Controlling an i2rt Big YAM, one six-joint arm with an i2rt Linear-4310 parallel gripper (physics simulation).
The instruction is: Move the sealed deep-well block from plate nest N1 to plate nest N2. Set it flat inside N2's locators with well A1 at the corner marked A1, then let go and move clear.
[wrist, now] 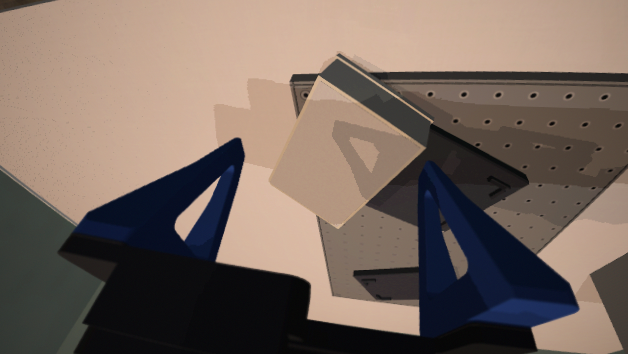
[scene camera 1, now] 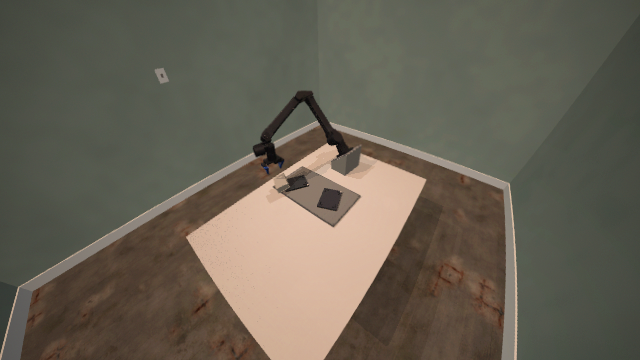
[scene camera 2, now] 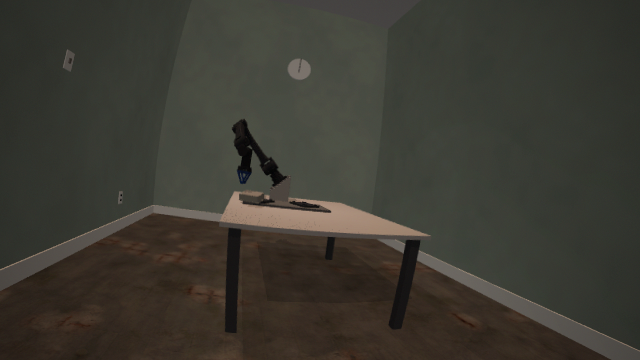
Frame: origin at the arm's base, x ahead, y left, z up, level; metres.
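Where they show: gripper, fingertip midpoint: (wrist: 330,157) (scene camera 1: 274,171) (scene camera 2: 242,183); arm's base at its link origin: (scene camera 1: 345,153) (scene camera 2: 280,182).
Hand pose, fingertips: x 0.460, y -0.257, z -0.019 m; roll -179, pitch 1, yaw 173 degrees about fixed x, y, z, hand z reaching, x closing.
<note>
Things, the pixels of their top centre, and the offset from my fingertips. Level surfaces: height alone.
- sealed block at its top centre: (wrist: 334,181) (scene camera 2: 252,191) (scene camera 1: 280,179) dx +0.004, dy +0.061, dz -0.037 m
- second black nest at its top centre: (wrist: 408,291) (scene camera 1: 329,197) (scene camera 2: 304,202) dx -0.112, dy +0.395, dz -0.080 m
- pale table at its surface level: dz -0.111 m
The sealed block (scene camera 1: 281,183) (scene camera 2: 251,197) (wrist: 345,150), pale on top with a dark side, sits at the left end of the perforated board (scene camera 1: 350,201) (wrist: 350,250). It covers part of a black nest (scene camera 1: 300,183) (wrist: 480,175) and sticks out past it; whether it lies flat is unclear. A second black nest (scene camera 1: 330,199) (scene camera 2: 305,204) (wrist: 385,286) stands apart with no block on it. Nest labels and well A1 are not readable. My gripper (scene camera 1: 274,168) (scene camera 2: 243,181) (wrist: 330,157) is open and empty, above the block and apart from it.
A grey upright plate (scene camera 1: 346,161) (scene camera 2: 281,191) (wrist: 612,295) stands by the arm's base, behind the board. The pale table (scene camera 1: 300,270) (scene camera 2: 320,224) extends in front of the board. The block is near the table's left edge in scene camera 1.
</note>
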